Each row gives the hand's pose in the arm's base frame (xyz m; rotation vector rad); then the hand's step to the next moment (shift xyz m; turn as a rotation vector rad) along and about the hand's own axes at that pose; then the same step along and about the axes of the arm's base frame.
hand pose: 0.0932 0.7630 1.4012 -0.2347 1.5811 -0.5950
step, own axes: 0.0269 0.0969 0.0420 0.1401 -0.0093 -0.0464
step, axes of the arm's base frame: 0.0573 0.0586 -0.0719 -0.0628 -0.0658 -0.1166
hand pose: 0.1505 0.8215 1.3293 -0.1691 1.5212 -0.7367
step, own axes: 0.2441 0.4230 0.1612 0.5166 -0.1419 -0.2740
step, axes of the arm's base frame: 0.2621 0.1444 -0.4183 -0.3636 -0.2914 -0.3807
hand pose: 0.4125 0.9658 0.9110 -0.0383 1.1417 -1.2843
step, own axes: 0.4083 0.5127 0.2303 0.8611 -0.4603 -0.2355
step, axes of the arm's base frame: 0.4659 -0.2508 -0.4502 -0.6181 -0.6872 -0.3931
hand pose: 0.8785 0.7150 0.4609 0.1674 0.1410 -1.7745
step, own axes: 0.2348 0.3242 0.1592 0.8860 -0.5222 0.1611
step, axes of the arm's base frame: 0.2633 -0.3226 0.1105 -0.6980 -0.7722 -0.0082
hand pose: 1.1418 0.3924 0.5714 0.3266 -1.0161 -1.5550
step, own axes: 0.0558 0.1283 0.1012 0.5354 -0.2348 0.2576
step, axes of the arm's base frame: -0.0010 0.0007 0.1727 -0.4804 -0.3941 0.1483
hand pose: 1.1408 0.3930 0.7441 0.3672 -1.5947 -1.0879
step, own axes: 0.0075 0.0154 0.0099 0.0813 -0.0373 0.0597
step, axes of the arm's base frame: -0.0067 0.0072 0.0172 -0.0918 -0.0515 0.0220
